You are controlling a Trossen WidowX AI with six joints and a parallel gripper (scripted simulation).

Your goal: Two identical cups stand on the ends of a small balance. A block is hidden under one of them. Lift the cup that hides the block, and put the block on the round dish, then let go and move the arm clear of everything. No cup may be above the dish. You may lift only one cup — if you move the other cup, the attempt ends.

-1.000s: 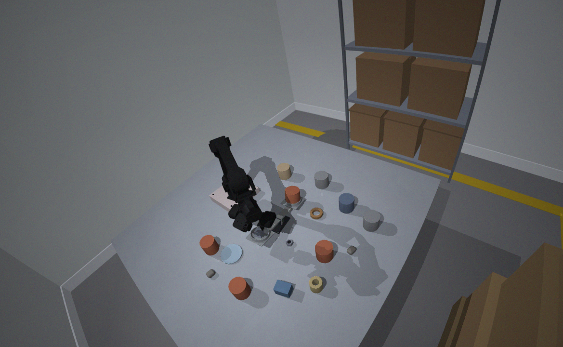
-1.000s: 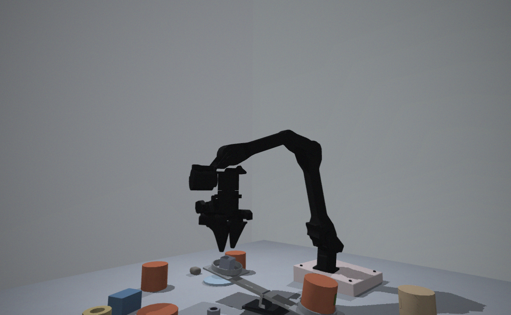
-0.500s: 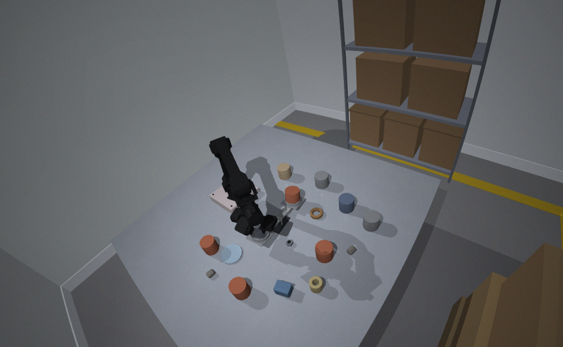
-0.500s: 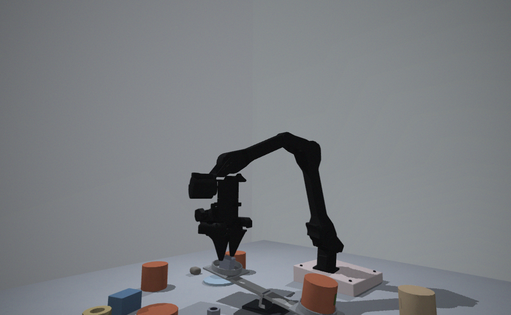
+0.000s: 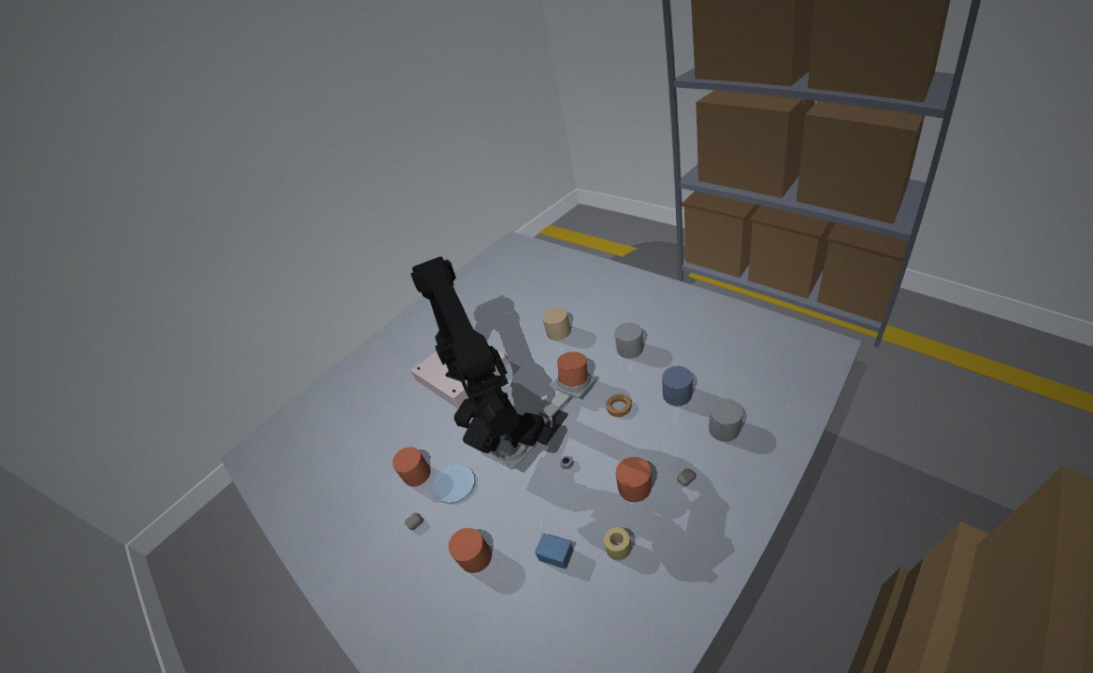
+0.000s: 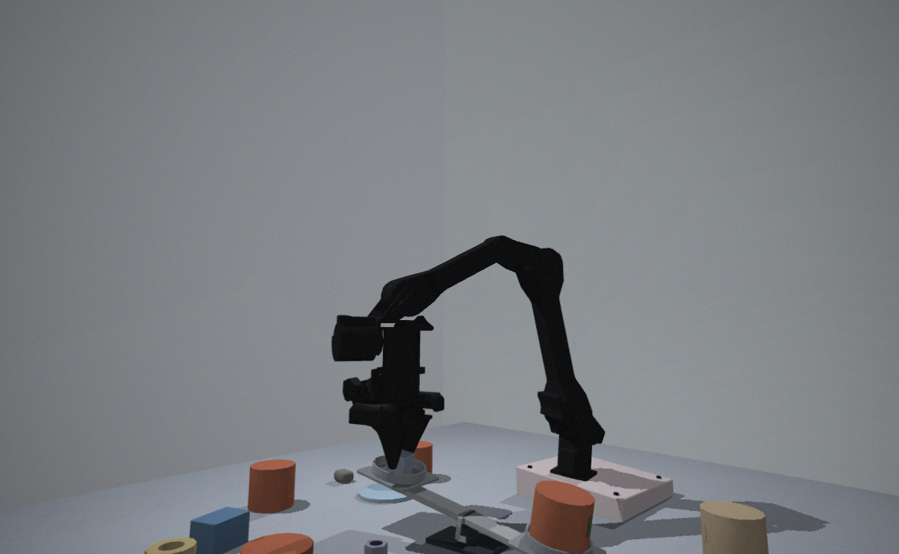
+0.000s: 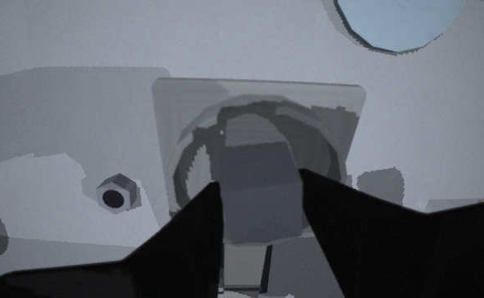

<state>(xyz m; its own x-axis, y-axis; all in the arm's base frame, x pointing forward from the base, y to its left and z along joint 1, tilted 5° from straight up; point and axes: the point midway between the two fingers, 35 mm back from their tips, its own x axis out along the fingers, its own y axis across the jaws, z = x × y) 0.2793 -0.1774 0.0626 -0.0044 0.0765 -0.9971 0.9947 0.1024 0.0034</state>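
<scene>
Now: the pale blue round dish 11 cm to the right of my gripper tip, 11 cm behind it and 8 cm below it. The rest, counted from my gripper tip: small balance (12 cm to the left, 6 cm below, 1 cm ahead); nut (11 cm ahead, 7 cm below, 5 cm to the left); grey block (right at my gripper tip).
</scene>
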